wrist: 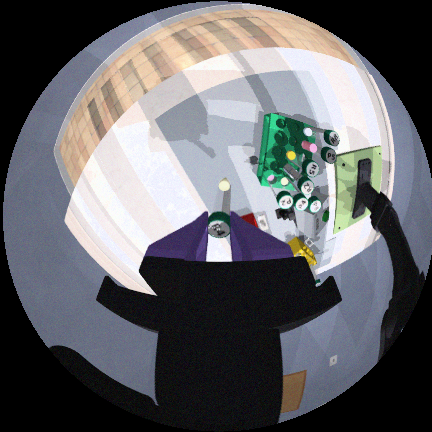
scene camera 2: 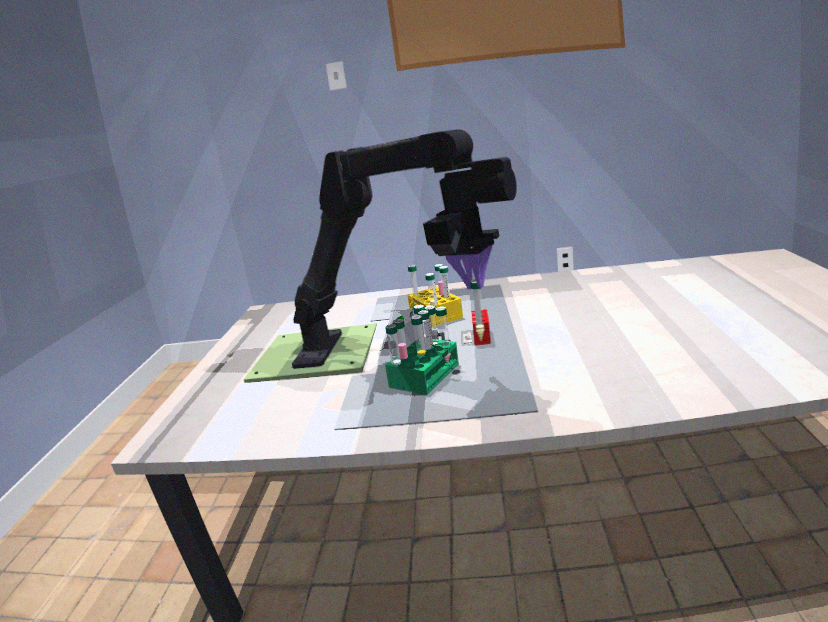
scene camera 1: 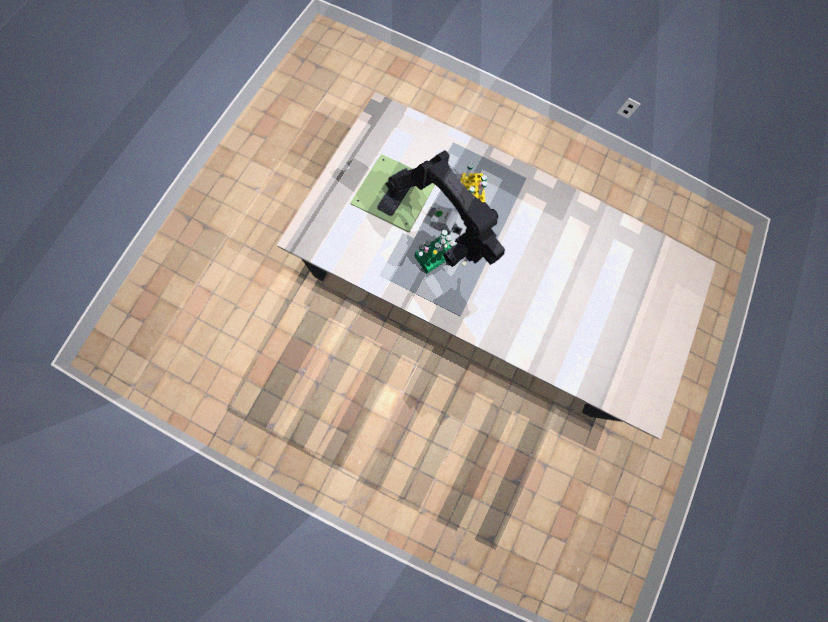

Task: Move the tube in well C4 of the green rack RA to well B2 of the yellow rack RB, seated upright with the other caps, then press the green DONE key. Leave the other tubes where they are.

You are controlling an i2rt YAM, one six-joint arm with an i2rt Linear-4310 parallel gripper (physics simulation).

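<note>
My gripper is shut on a green-capped tube, whose cap appears to read R4. The tube hangs nearly upright with its pale tip down, clear of both racks. The green rack RA holds several capped tubes and is to the front left of the tube in the scene camera 2 view. The yellow rack RB stands farther back with several tubes. The green key sits on a grey box between the racks. The well letters cannot be read.
A red block stands behind the held tube in the scene camera 2 view, beside a small white card. The arm's base is on a light green plate. A grey mat lies under the racks.
</note>
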